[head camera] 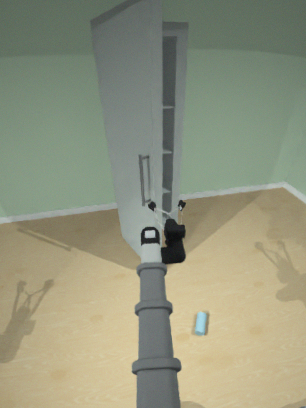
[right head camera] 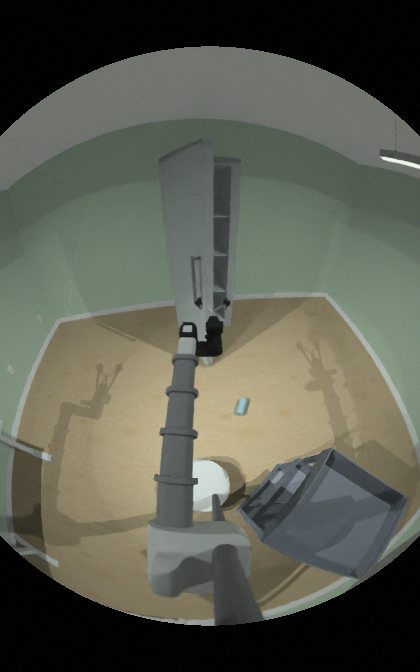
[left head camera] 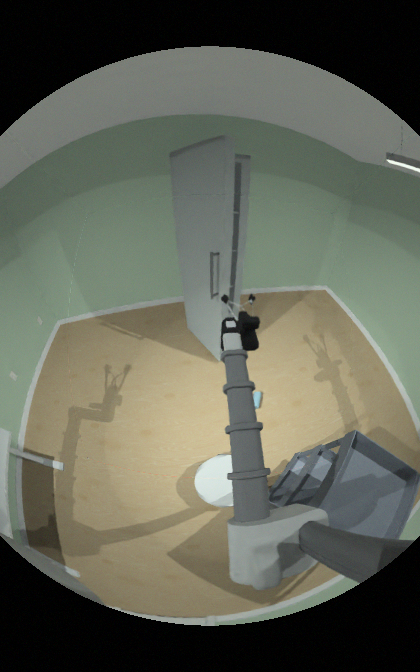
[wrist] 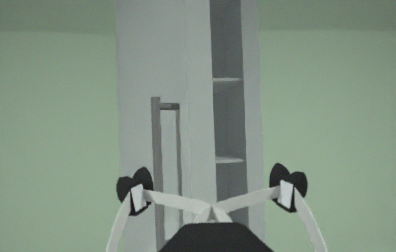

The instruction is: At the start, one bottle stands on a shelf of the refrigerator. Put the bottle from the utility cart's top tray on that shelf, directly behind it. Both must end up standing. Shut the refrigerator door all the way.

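Places are measured from the robot's base along level axes (x right, y ahead, z up), in millimetres.
Pixels of known places: gripper, fingertip midpoint: (head camera: 166,202) (right head camera: 212,299) (left head camera: 237,295) (wrist: 210,180); robot's base, origin of the base link: (right head camera: 200,484) (left head camera: 222,479).
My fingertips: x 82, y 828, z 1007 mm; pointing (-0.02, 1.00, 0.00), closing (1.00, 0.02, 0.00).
Observation:
For each thing: its top centre in the pictures, then the offset to it from my fingertips. "pt": a spot on its surface instead.
- door's bar handle, surface spot: (wrist: 156,150) pt dx -115, dy +274, dz +6 mm
- light blue bottle, middle of its top: (head camera: 201,321) (right head camera: 241,405) (left head camera: 256,398) dx +259, dy -155, dz -966 mm
- utility cart, surface spot: (right head camera: 370,475) pt dx +681, dy -904, dz -180 mm
The refrigerator (head camera: 180,100) (right head camera: 235,200) (wrist: 253,100) stands at the far wall. Its grey door (head camera: 127,100) (left head camera: 202,210) (right head camera: 185,200) (wrist: 137,50) is partly open and hides much of the inside. Shelf edges show in the gap; no bottle shows there. The door's bar handle (head camera: 142,180) (left head camera: 212,275) (right head camera: 193,280) (wrist: 156,150) is upright. My gripper (head camera: 167,205) (left head camera: 238,299) (right head camera: 213,303) (wrist: 210,180) is open, with nothing between its fingers, in front of the door's free edge. A light blue bottle (head camera: 201,323) (left head camera: 257,399) (right head camera: 242,406) lies on its side on the floor.
The utility cart (left head camera: 380,457) (right head camera: 370,475) stands at the lower right; no bottle shows in its top tray. A white round base (left head camera: 212,480) (right head camera: 212,485) is below my arm. White bars (left head camera: 40,459) (right head camera: 30,449) show at the far left.

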